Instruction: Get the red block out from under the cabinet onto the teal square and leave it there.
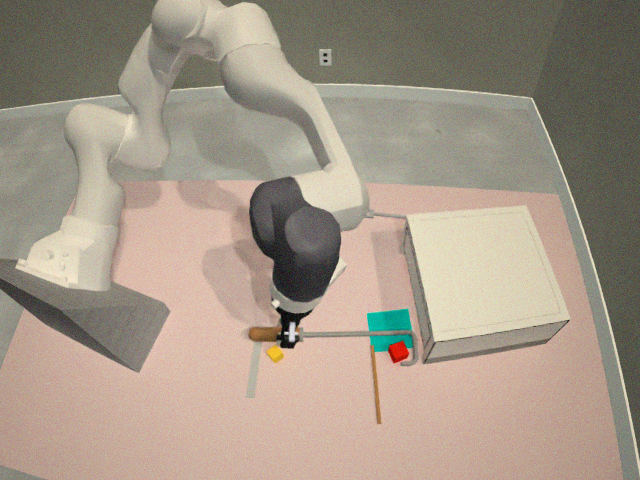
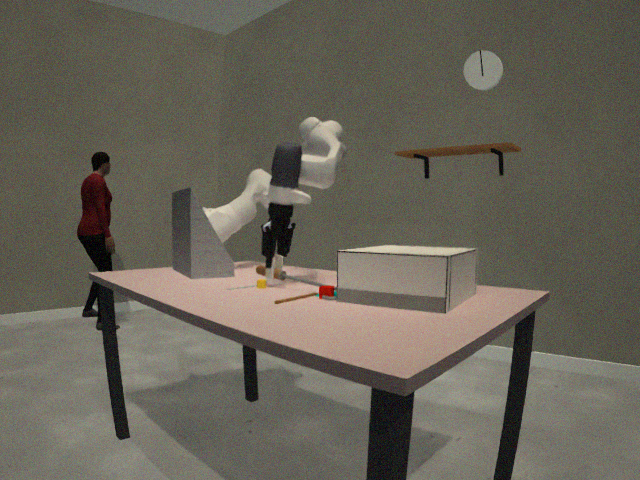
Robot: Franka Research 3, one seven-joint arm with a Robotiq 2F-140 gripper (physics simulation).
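The red block (image 1: 398,351) (image 2: 326,291) is out beside the cabinet (image 1: 485,273) (image 2: 391,273), partly over the near right edge of the teal square (image 1: 381,319). My gripper (image 1: 289,338) (image 2: 273,276) is shut on the hooked tool's wooden handle, left of the square. The hooked tool (image 1: 336,334) (image 2: 305,279) has a grey rod that crosses above the square and bends around the right side of the red block, with its short tip at the block's near side. Whether the hook touches the block is hard to tell.
A thin wooden stick (image 1: 376,387) (image 2: 294,298) lies with one end at the square's near left corner. A yellow block (image 1: 275,353) (image 2: 261,283) lies just in front of the gripper. A flat grey strip (image 1: 252,374) lies left of it. A pale object (image 1: 338,270) shows partly behind the arm.
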